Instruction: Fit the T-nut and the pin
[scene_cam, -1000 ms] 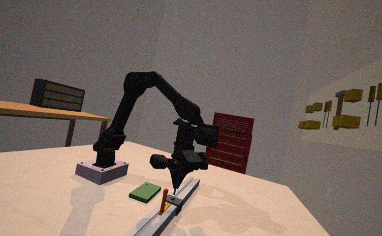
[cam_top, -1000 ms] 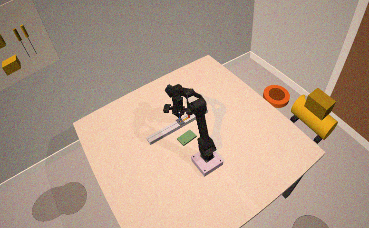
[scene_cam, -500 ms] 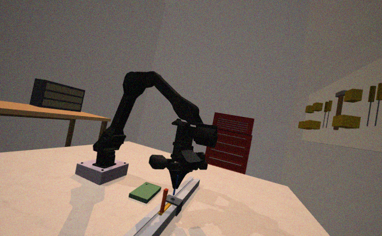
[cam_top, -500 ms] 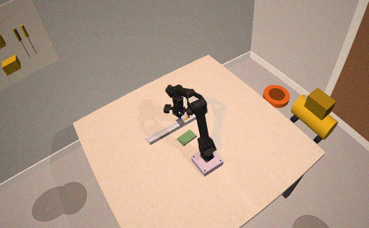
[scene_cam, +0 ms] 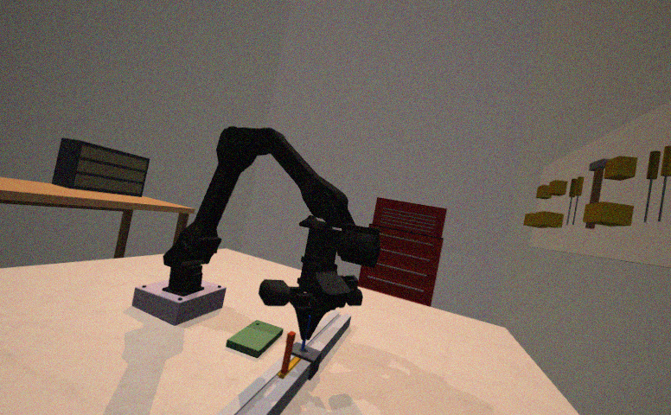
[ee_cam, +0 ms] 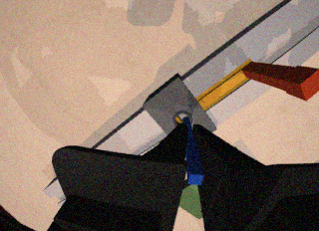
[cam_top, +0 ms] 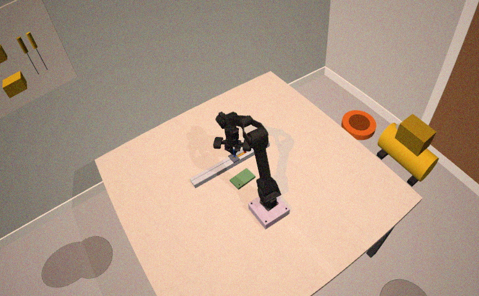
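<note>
My gripper tip is 3 cm above the aluminum rail and 1 cm to the right of it. Round my gripper tip: blue pin right at my gripper tip; then green tray 13 cm behind, 6 cm to the left, 5 cm below.
</note>
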